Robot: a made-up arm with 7 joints. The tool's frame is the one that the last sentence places.
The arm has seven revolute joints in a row. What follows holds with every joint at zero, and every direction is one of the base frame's. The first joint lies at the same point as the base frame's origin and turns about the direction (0, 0.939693, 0.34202), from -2.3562 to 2.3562 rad. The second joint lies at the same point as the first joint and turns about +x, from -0.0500 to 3.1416 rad. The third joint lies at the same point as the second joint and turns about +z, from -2.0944 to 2.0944 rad. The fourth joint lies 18.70 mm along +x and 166.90 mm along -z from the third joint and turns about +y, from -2.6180 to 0.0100 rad. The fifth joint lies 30.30 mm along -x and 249.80 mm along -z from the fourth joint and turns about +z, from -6.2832 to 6.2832 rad. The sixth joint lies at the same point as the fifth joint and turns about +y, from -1.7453 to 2.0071 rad. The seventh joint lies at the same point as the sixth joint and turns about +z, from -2.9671 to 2.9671 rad. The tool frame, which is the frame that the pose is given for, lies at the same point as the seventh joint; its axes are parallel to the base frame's.
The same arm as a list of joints. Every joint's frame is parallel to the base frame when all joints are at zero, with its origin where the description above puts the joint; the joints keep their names.
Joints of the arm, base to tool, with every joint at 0 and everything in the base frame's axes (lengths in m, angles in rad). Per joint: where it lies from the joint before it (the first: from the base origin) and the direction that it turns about. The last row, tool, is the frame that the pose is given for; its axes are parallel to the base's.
joint 1: origin 0 0 0 axis 0 0.9397 0.342
joint 2: origin 0 0 0 axis 1 0 0
joint 3: origin 0 0 0 axis 0 0 1
joint 4: origin 0.0187 0 -0.1669 axis 0 1 0
joint 5: origin -0.0303 0 -0.2498 axis 0 0 1
joint 6: origin 0 0 0 axis 0 1 0
joint 7: origin 0 0 0 axis 0 0 1
tool: origin 0 0 0
Joint limits (rad, base to tool): -2.3562..2.3562 -0.05..3.1416 -2.0944..2.0944 -2.618..0.01 -6.2832..6.2832 -1.7453..2.0071 -2.9671..2.9671

